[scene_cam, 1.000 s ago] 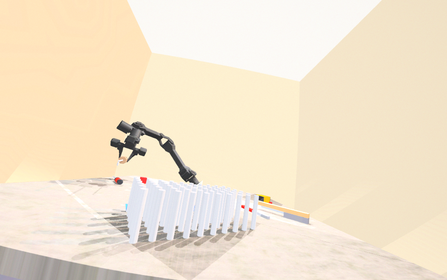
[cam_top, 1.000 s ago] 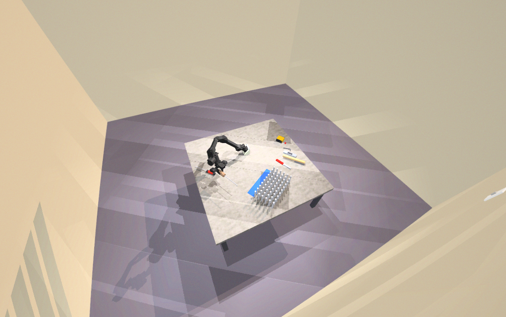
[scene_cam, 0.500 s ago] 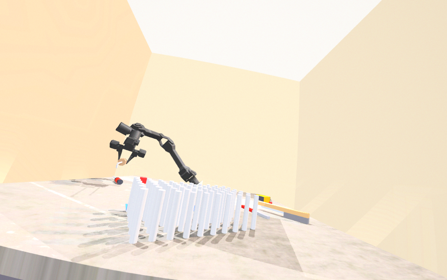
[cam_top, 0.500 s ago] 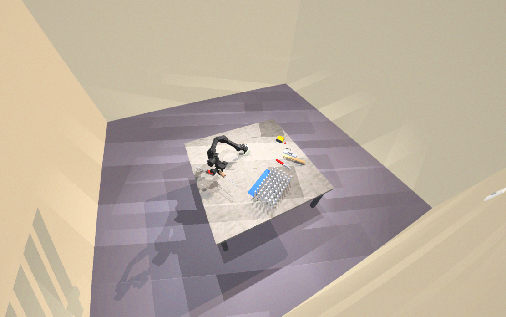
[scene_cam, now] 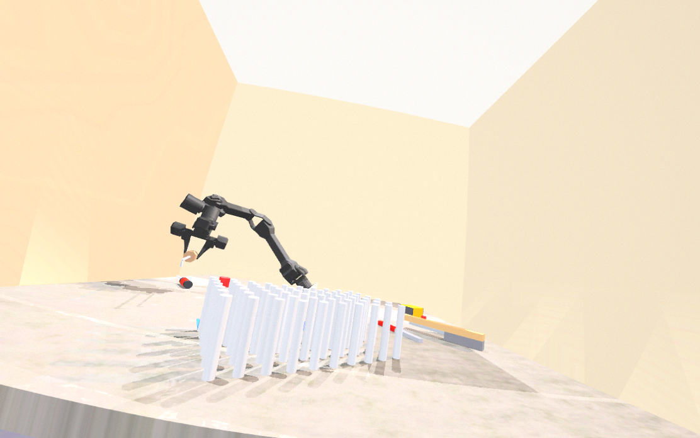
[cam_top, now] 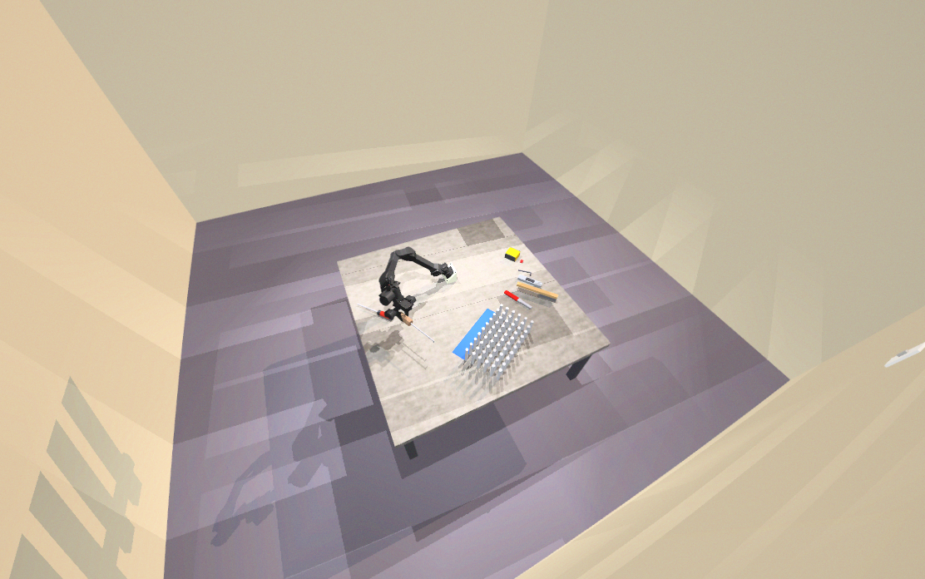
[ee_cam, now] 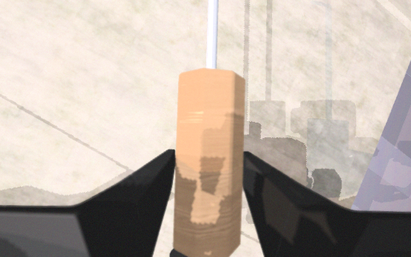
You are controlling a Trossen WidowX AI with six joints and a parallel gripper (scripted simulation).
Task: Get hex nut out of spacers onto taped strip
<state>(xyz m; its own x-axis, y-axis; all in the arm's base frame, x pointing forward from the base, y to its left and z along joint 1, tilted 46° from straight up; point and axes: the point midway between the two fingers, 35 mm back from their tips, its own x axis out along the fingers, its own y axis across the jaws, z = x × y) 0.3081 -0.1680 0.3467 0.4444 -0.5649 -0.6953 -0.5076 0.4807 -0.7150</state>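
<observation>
The tool with pale metal rod lies 90 mm ahead of my gripper tip and 60 mm to the left of it. From my gripper tip the other things lie so: red-handled tool (720 mm to the left, 120 mm below, 10 mm behind); then blue taped strip (380 mm to the left, 130 mm ahead, 120 mm below); then red block (330 mm behind, 100 mm below, 40 mm to the right).
</observation>
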